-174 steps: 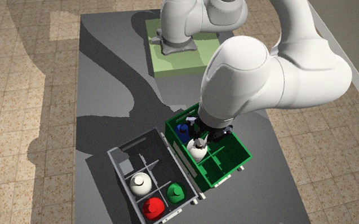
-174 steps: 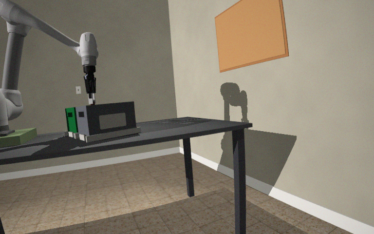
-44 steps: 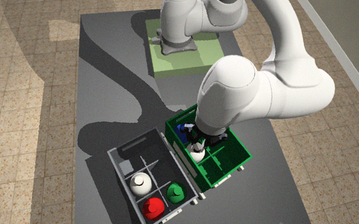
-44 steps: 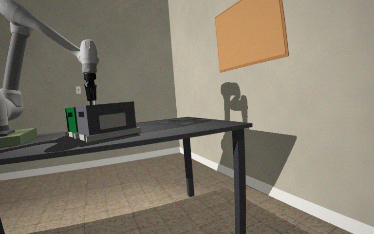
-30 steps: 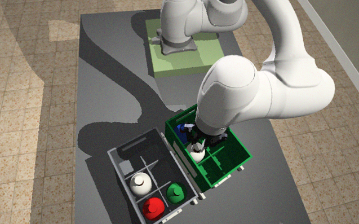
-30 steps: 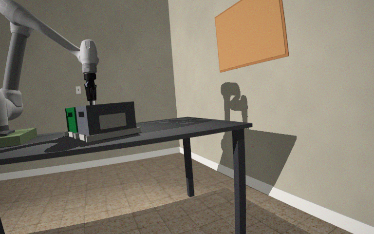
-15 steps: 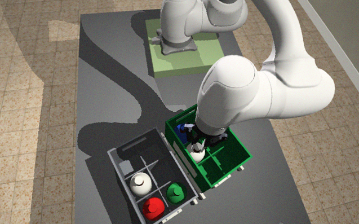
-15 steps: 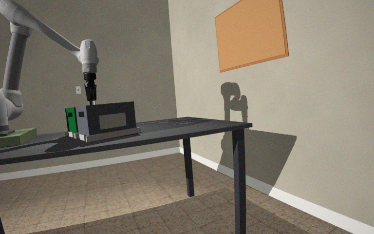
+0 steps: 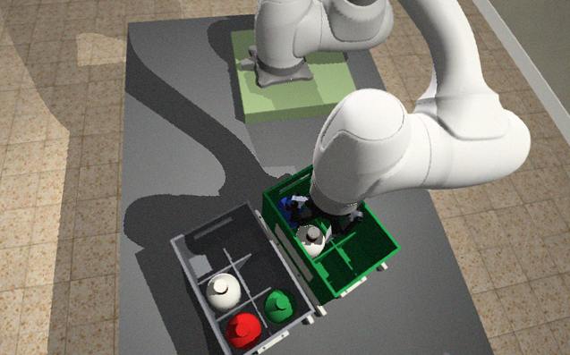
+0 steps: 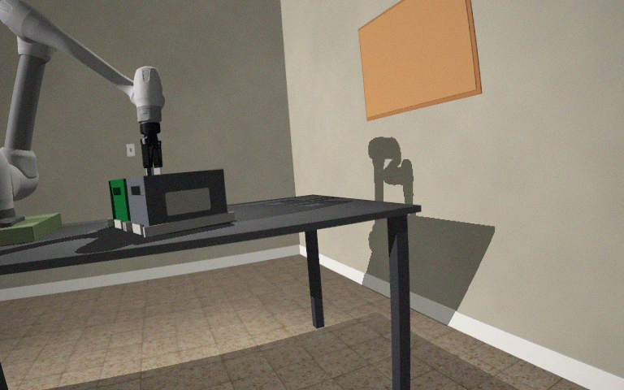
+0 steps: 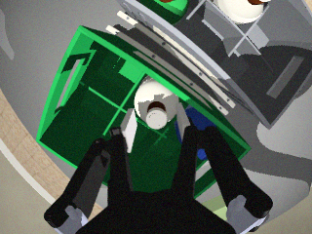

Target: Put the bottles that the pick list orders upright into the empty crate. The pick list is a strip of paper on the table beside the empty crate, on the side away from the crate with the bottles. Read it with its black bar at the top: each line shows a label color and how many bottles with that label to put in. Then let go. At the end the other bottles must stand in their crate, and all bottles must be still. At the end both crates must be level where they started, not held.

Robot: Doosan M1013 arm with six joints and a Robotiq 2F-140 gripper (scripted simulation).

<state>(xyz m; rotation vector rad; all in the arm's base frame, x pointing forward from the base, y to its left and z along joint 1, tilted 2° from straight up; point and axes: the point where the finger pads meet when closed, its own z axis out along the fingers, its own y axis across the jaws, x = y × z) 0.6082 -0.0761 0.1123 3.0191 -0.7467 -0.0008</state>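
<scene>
The red bottle is 19 cm to the right of my hand, 16 cm ahead of it and 8 cm below it. The rest, counted from my hand: blue bottle: 8 cm below, 8 cm behind, 3 cm to the right; then green bottle: 13 cm ahead, 11 cm to the right, 8 cm below; then green crate: 9 cm below, 4 cm to the left, 1 cm behind.
</scene>
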